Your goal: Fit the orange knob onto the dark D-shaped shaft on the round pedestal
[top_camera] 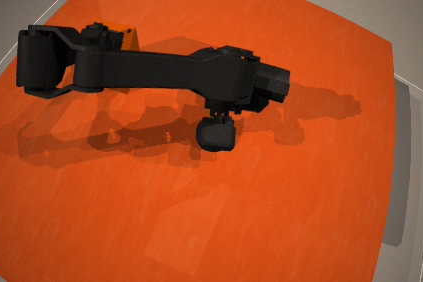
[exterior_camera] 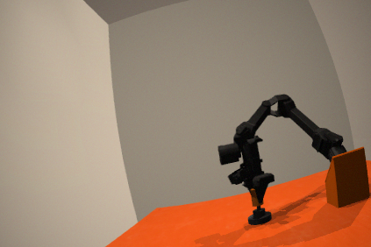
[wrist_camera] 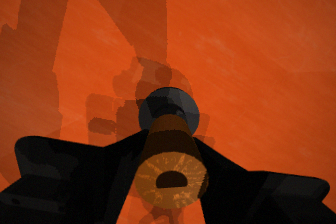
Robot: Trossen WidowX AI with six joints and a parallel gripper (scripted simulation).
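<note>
My gripper tip is 2 cm below the orange knob. The rest, counted from my gripper tip: dark round pedestal 4 cm below.
</note>
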